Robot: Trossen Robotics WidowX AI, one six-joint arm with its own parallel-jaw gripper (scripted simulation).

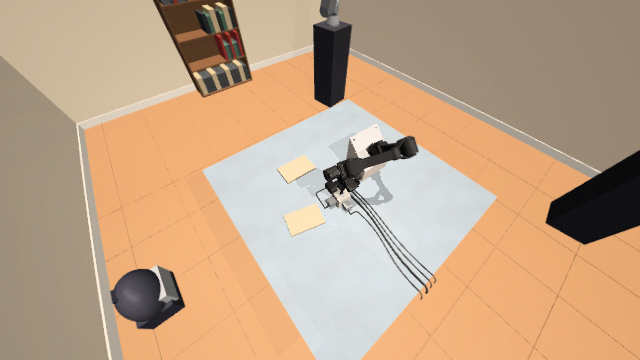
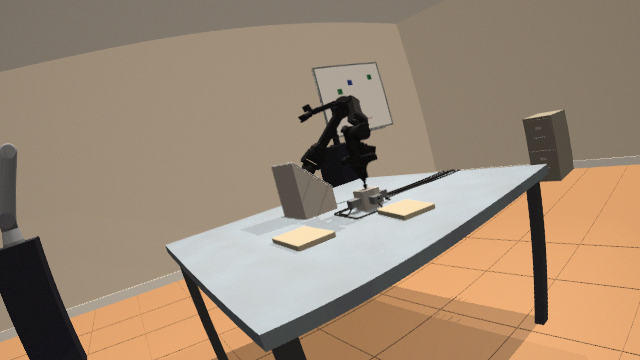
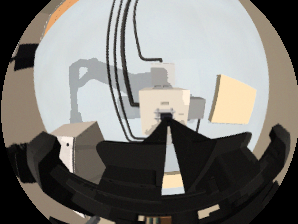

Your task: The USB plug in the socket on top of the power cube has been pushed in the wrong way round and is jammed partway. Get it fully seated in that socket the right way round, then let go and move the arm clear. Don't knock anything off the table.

Labels:
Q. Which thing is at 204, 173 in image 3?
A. My gripper.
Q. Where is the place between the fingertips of my gripper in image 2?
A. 364, 180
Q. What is my gripper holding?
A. A dark USB plug.

